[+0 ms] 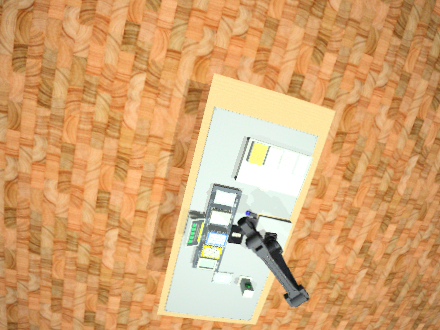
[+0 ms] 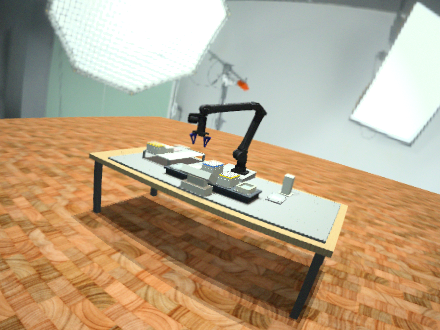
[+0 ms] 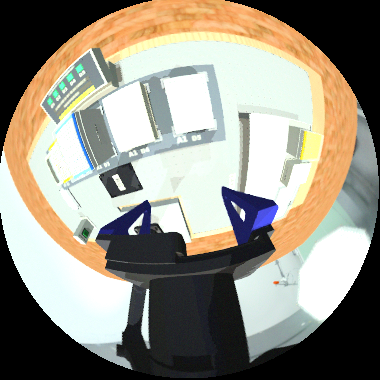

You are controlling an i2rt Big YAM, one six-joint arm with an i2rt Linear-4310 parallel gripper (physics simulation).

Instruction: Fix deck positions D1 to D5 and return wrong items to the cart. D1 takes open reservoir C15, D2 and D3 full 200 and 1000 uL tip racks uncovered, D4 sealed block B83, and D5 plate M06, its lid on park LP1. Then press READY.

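Pixels of known places: gripper, between the fingertips: (image 2: 198, 145) (image 3: 184, 196); arm's base, origin of its link: (image 1: 269, 240) (image 2: 239, 172).
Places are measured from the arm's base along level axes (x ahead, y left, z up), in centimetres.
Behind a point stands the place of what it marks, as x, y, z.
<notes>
My gripper (image 1: 251, 215) @[26.9, -23.7, 17.1] (image 2: 200, 143) @[26.9, -23.7, 17.1] (image 3: 184, 196) @[26.9, -23.7, 17.1] is open and empty, high above the table between deck and cart. The dark deck (image 3: 161, 107) @[39.2, -23.0, 1.8] holds a pale plate (image 1: 225, 197) @[38.5, -29.9, 3.2] (image 3: 189, 102) @[38.2, -28.8, 3.2] at D5, a white block (image 1: 220, 217) @[39.9, -17.0, 6.3] (image 3: 130, 117) @[39.3, -17.4, 6.3] at D4, a blue-rimmed tip rack (image 1: 216, 238) @[41.1, -5.1, 12.2] (image 2: 212, 164) @[45.4, -2.5, 12.1] (image 3: 72, 150) @[39.8, -5.7, 12.2] at D3, a yellow-rimmed tip rack (image 1: 211, 251) @[41.9, 7.7, 7.9] (image 2: 229, 176) @[46.1, 9.9, 8.2] beside it, and a pale open tray (image 1: 207, 263) @[42.3, 21.1, 3.1] (image 2: 246, 188) @[41.3, 20.2, 2.7] at the end. The white cart (image 1: 267, 180) @[13.3, -44.9, 3.2] (image 3: 265, 145) @[24.9, -46.1, 3.1] bears a yellow-topped rack (image 1: 258, 153) @[25.2, -62.4, 10.1] (image 2: 156, 145) @[29.9, -57.8, 9.8] (image 3: 311, 145) @[25.8, -59.6, 10.2] and pale items. Item codes are unreadable.
A status panel (image 1: 194, 233) @[55.1, -5.2, 8.9] (image 3: 77, 87) @[53.1, -8.6, 7.9] with green squares stands behind the deck. A black pad (image 1: 236, 235) @[24.4, -0.2, -2.1] (image 3: 121, 180) @[24.6, -2.2, -2.0] lies before it. A white flat piece (image 1: 222, 277) @[28.4, 35.9, -1.1] (image 2: 276, 198) @[31.3, 37.8, -1.1] and a box with a green button (image 1: 247, 287) @[10.5, 36.5, 7.1] (image 2: 288, 184) @[13.5, 40.5, 4.9] (image 3: 84, 232) @[10.1, 36.0, 5.4] are beyond the tray end.
</notes>
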